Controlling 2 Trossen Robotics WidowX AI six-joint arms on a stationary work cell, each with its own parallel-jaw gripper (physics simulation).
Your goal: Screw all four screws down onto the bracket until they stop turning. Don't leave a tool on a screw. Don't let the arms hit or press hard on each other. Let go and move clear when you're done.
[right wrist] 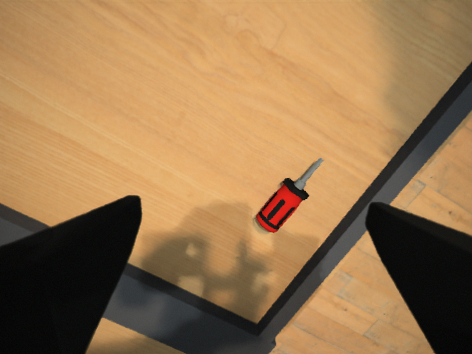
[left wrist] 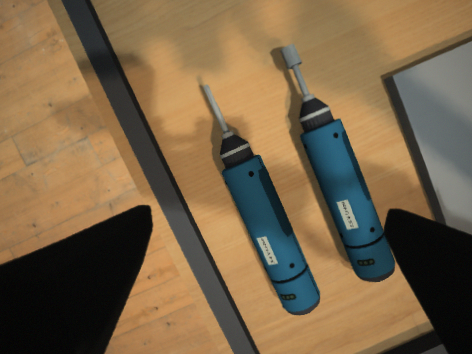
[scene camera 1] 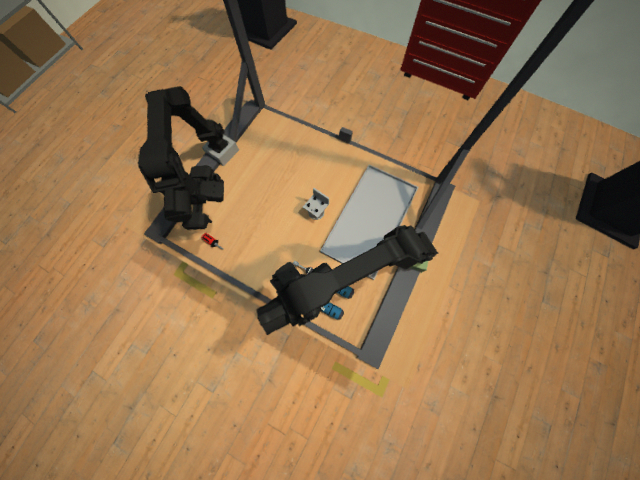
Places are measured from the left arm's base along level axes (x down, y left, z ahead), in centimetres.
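Where they show: left gripper, fingertip midpoint: (left wrist: 269,218); right gripper, fingertip midpoint: (right wrist: 255,209) (scene camera 1: 212,208); right arm's base, link origin: (scene camera 1: 218,144).
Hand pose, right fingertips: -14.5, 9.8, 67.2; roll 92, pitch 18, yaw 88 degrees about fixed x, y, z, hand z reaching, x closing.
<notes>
After its pixels a point has its place, as x, y, z.
A light grey bracket (scene camera 1: 314,206) @(-1.2, -5.9, 39.1) with an upright back plate and small dark screws stands mid-table; the screws are too small to judge. Two blue electric screwdrivers lie side by side: one with a thin bit (left wrist: 270,230) @(1.3, 26.2, 27.7) (scene camera 1: 331,310) @(1.3, 27.5, 22.5), one with a wide socket-like tip (left wrist: 345,195) @(1.4, 18.9, 26.4) (scene camera 1: 345,291) @(1.4, 20.0, 19.8). A short red screwdriver (scene camera 1: 208,239) @(2.5, 16.8, 73.6) (right wrist: 281,207) @(2.5, 16.2, 73.5) lies near the table's front left corner. My left gripper (left wrist: 269,218) @(-13.5, 25.0, 32.7) is open and empty above the blue screwdrivers. My right gripper (right wrist: 255,209) @(-14.5, 9.8, 67.2) is open and empty above the red screwdriver. In the scene view the arms hide most of both grippers.
A grey tray (scene camera 1: 373,211) @(5.0, -13.3, 17.5) (left wrist: 440,125) @(5.0, 6.1, 25.4) lies right of the bracket. The dark table frame (left wrist: 165,190) @(3.4, 32.3, 36.1) (right wrist: 350,220) @(3.9, 24.6, 72.8) runs under the wrists. A small dark block (scene camera 1: 345,134) @(0.5, -41.8, 37.1) is on the back rail. The arms are well apart.
</notes>
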